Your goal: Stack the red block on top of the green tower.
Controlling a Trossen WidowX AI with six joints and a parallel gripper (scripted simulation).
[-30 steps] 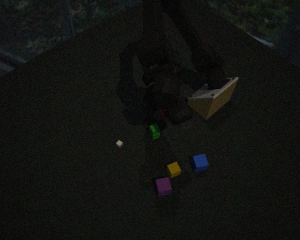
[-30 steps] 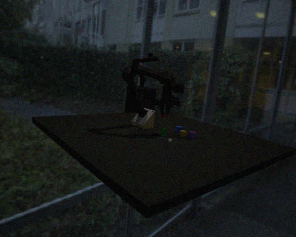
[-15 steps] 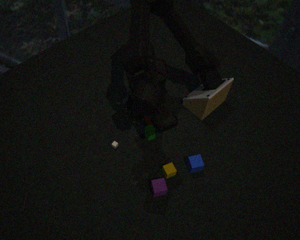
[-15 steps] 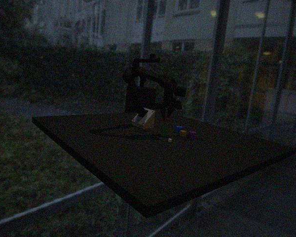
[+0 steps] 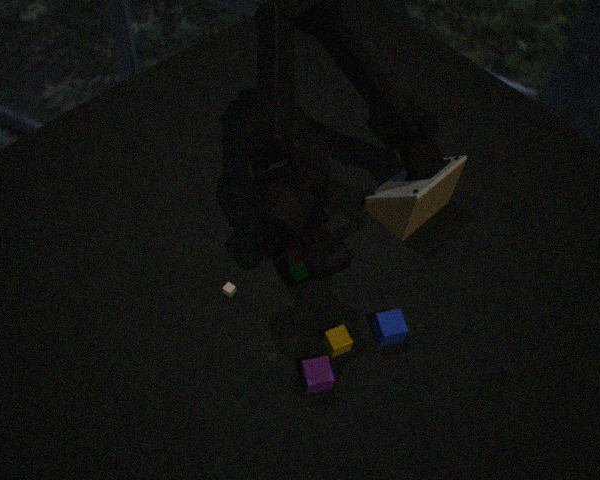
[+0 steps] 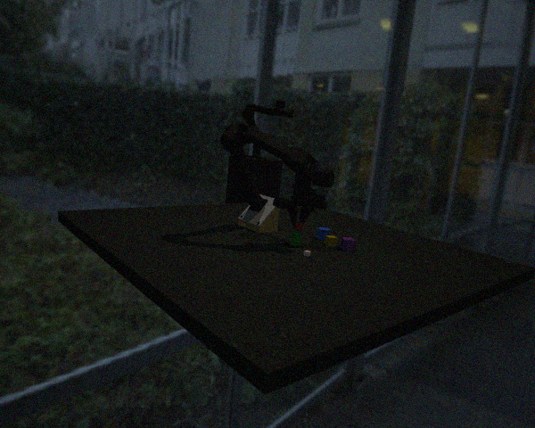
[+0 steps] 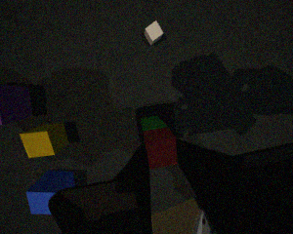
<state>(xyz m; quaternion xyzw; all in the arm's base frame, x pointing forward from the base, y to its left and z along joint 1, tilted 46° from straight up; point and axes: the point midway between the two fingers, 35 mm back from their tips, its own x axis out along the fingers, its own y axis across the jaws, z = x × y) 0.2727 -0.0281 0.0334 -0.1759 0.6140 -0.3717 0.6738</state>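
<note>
Right now my gripper tip is 11 cm short of the small white cube, 5 cm to the left of it and 6 cm above it. The rest, counted from my gripper tip: blue block (3 cm behind, 18 cm to the left, 5 cm below); then yellow block (5 cm ahead, 13 cm to the left, 5 cm below); then red block (right at my gripper tip).
</note>
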